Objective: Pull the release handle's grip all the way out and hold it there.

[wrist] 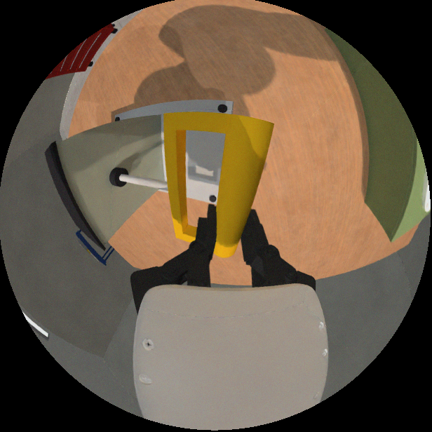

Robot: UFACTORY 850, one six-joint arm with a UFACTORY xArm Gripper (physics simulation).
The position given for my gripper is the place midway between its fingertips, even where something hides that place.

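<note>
Grey base plate (203, 149), visible. My gripper (228, 218), likewise.
</note>
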